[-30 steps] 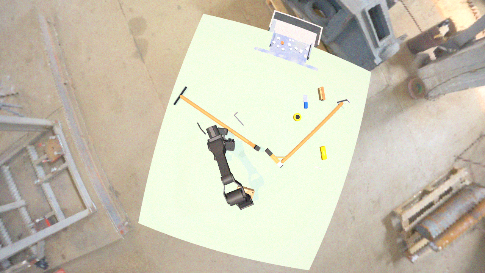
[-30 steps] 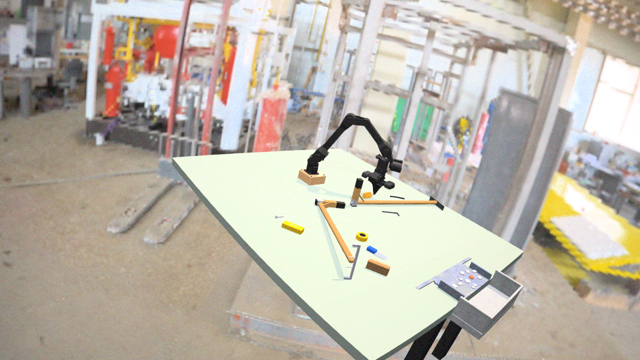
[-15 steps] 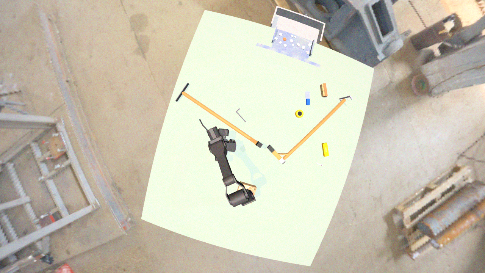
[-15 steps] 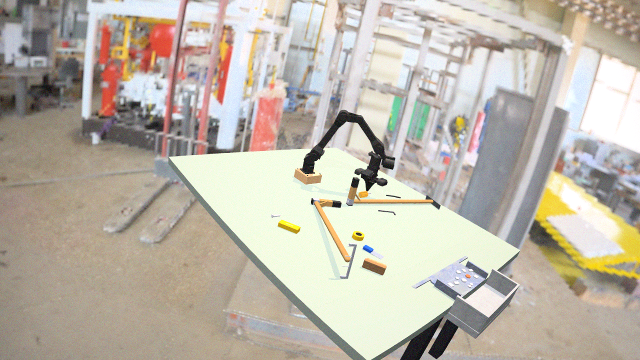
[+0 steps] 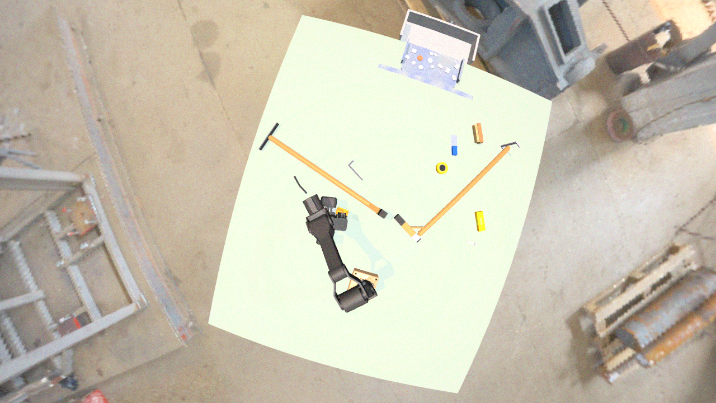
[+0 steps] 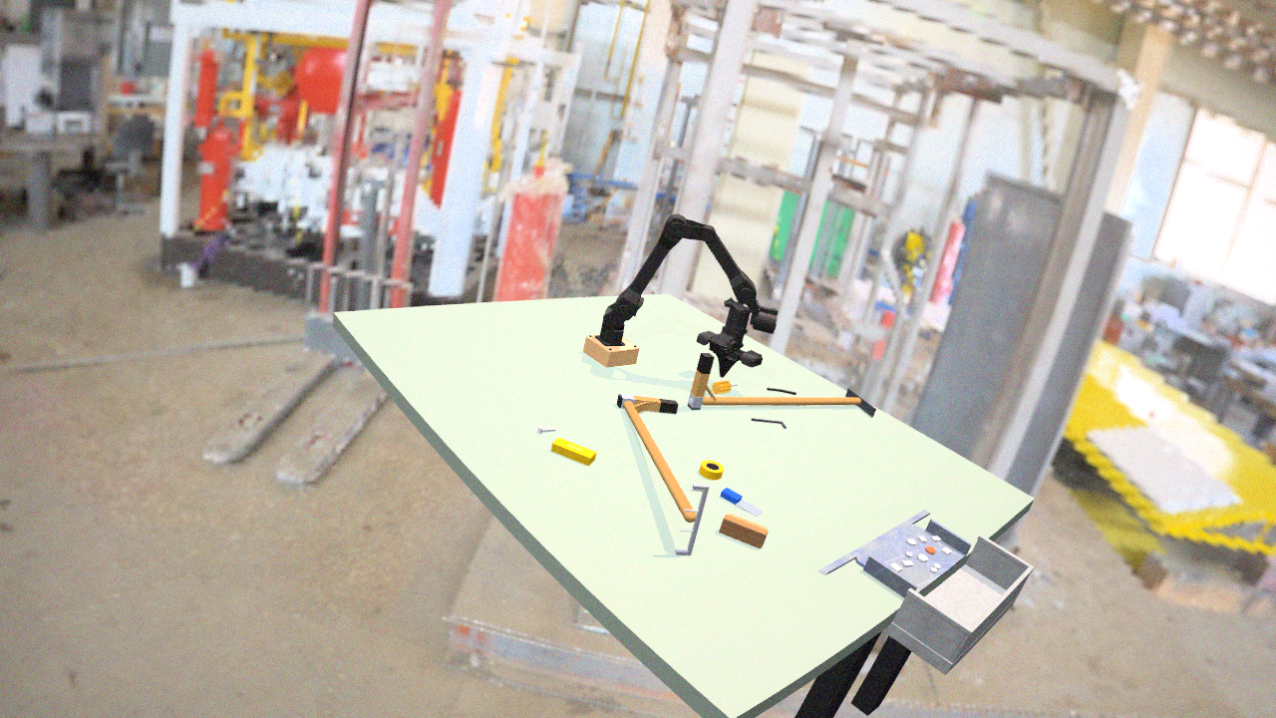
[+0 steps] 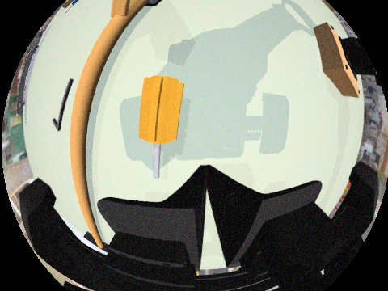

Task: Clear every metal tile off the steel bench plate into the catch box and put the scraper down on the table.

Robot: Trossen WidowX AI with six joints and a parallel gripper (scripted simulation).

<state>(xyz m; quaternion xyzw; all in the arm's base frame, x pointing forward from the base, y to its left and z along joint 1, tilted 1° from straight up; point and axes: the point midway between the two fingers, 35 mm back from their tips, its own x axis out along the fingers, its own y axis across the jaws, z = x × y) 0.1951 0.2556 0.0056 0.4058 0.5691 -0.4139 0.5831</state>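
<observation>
Right now my gripper tip is 50 mm short of the yellow-handled screwdriver and 30 mm to the left of it. Also, from my gripper tip: black bent piece: 170 mm to the left, 70 mm ahead, 20 mm below; then yellow tape roll: 400 mm ahead, 340 mm to the right, 10 mm below; then long scraper: 160 mm ahead, 100 mm to the left, 40 mm above.
</observation>
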